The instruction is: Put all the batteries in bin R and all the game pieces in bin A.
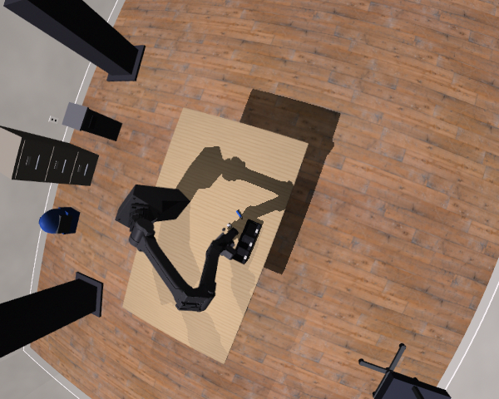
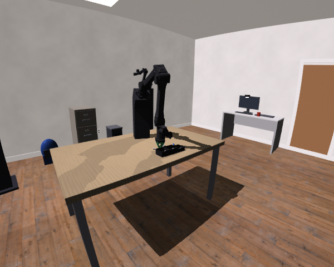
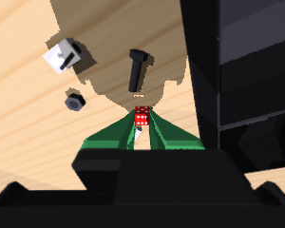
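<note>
Right now my hand is right at the red die. From my hand the other things lie so: black nut-like piece (5 cm to the left, 5 cm behind, 1 cm below); then black bolt (5 cm to the left, 3 cm ahead); then silver bolt (4 cm behind, 3 cm to the right).
</note>
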